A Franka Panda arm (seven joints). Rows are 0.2 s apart.
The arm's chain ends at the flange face. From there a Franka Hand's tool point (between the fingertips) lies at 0.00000 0.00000 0.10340 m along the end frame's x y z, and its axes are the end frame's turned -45 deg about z.
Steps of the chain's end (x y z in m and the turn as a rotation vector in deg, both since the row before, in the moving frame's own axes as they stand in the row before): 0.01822 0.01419 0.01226 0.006 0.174 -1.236; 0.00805 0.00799 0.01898 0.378 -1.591 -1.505; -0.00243 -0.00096 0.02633 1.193 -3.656 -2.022
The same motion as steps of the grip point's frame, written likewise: 0.00308 0.02313 0.01226 -0.119 0.127 -1.236; -0.00154 0.00885 0.01894 1.392 -0.858 -1.505; -0.00429 -0.00852 0.02610 3.429 -1.742 -2.022
